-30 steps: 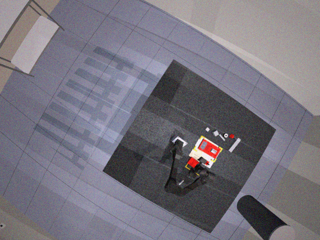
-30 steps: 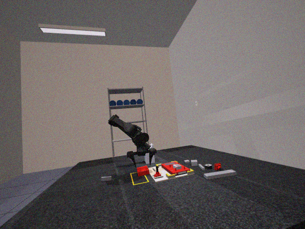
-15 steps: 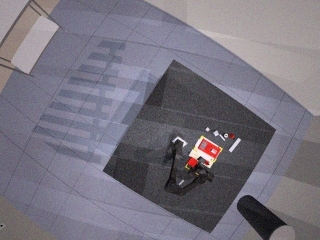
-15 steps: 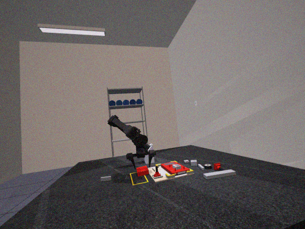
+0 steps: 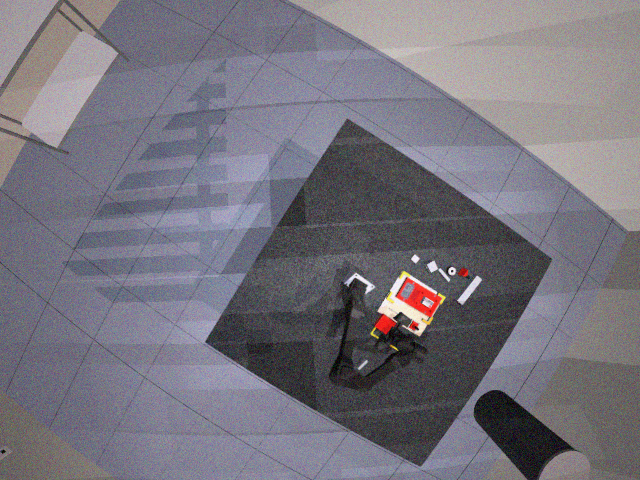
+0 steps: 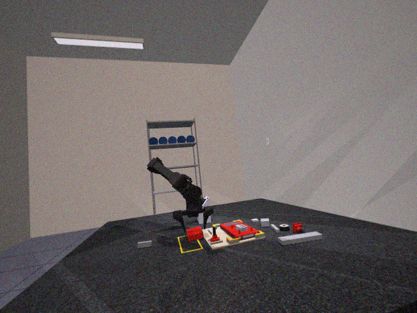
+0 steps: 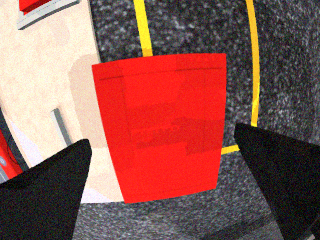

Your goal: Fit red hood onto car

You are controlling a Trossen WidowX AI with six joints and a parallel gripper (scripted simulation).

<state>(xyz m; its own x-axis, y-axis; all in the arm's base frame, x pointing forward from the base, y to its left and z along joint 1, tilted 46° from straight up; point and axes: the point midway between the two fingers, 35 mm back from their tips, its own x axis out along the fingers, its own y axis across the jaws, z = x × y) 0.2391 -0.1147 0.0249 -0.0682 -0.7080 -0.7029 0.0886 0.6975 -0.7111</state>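
The red hood is 1 cm below my gripper tip. Also, from my gripper tip: beige jig plate 6 cm ahead, 16 cm to the left, 2 cm below; then grey engine block 10 cm ahead, 20 cm to the left; then long grey bar 27 cm ahead, 35 cm to the left, 2 cm below.
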